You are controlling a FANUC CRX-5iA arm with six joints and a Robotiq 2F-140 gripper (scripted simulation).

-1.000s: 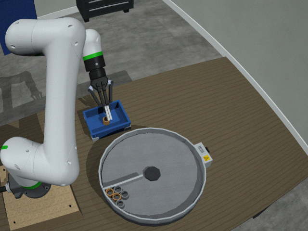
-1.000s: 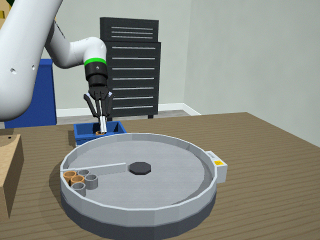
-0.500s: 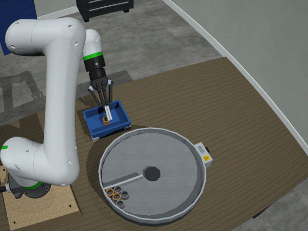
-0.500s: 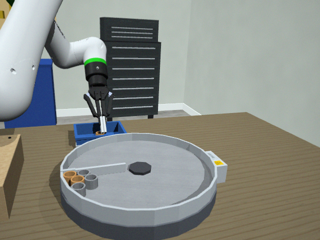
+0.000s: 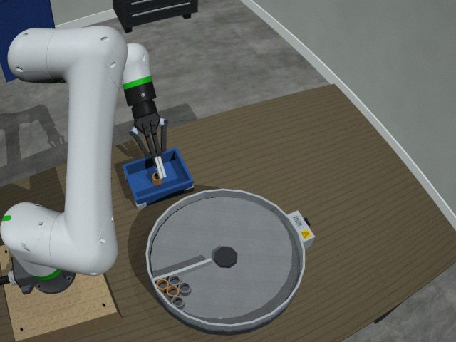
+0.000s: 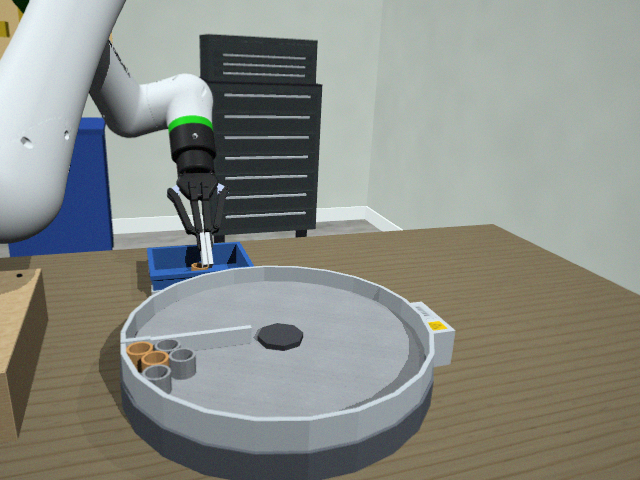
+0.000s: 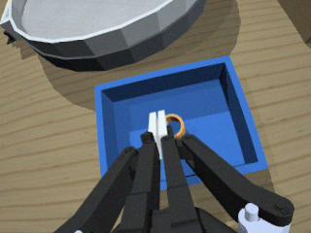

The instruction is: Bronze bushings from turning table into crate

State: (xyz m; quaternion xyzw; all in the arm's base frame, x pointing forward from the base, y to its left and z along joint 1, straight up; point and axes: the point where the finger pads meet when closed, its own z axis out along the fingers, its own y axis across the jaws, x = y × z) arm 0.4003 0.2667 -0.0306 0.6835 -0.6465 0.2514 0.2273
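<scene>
The crate is 1 cm behind my hand, 1 cm to the right of it and 3 cm below it. Also, from my hand: grey turning table 7 cm ahead, 35 cm to the right, 1 cm below.
</scene>
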